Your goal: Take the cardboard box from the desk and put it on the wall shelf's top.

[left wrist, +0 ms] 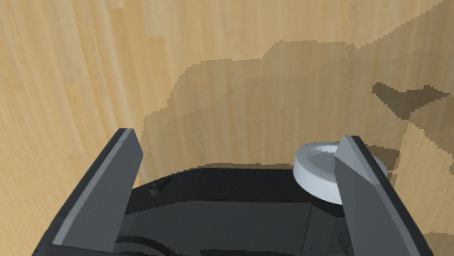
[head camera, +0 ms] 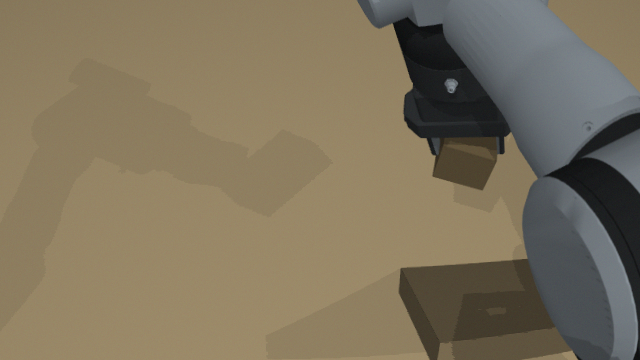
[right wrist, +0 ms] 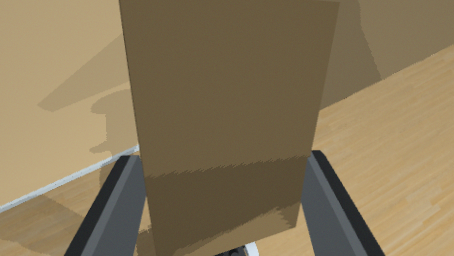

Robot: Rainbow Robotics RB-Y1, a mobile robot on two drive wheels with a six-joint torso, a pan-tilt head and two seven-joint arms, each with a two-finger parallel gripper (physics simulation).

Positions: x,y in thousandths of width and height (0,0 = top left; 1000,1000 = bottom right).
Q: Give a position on a brown cardboard box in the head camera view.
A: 734,449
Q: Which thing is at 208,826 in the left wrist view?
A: My left gripper.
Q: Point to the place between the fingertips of my right gripper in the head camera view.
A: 732,410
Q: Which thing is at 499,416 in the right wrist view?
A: A brown cardboard box.
